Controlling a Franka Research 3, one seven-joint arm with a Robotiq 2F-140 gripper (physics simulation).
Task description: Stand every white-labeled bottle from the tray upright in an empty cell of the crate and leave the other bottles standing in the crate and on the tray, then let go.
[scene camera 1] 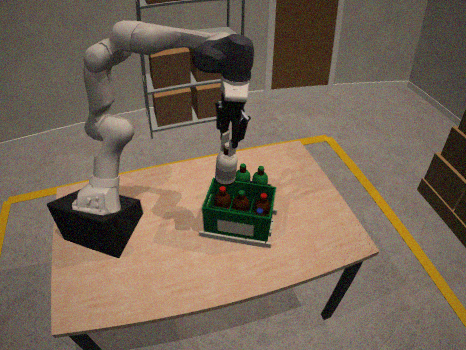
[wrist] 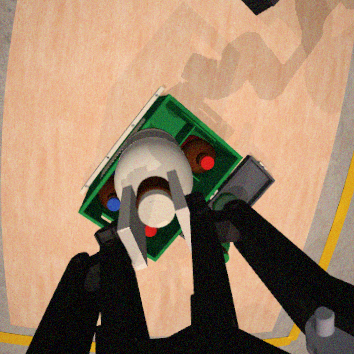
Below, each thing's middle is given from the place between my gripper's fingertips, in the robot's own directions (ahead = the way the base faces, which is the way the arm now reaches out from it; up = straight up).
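The white-labeled bottle (wrist: 147, 154) now has my gripper 5 cm above it.
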